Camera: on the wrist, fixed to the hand. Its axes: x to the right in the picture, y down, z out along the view.
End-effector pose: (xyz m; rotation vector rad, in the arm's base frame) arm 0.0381 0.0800 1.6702 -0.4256 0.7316 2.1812
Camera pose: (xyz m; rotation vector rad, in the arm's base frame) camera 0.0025 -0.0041 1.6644 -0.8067 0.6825 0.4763
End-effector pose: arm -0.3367 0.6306 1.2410 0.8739 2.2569 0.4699
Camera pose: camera -0.3302 0.6597 1.3275 -0.9600 2.6396 -0.6490
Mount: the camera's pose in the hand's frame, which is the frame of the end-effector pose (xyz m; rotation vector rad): -0.0225 0.0697 -0.0548 0.4572 0.3922 -1.5424
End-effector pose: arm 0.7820 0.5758 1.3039 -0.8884 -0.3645 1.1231
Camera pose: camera 0.7653 0.5426 1.2203 -0.2002 -0.3181 -0.4007
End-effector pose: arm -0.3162 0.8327 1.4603 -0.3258 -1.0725 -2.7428
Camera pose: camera -0.2852 0.7466 1.4600 -0.8567 1.1940 1.5337
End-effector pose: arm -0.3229 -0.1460 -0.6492 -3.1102 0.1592 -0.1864
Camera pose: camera -0.3587 -0.2139 -0.5994 -1.9901 -1.8844 -0.6632
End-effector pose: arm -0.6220 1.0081 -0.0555 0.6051 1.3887 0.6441
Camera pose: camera -0.6821 1.0406 0.0053 -0.3730 1.8920 -0.8516
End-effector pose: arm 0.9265 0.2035 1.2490 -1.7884 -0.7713 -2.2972
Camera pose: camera 0.9134 0.1134 1.2406 0.2097 1.9063 1.6107
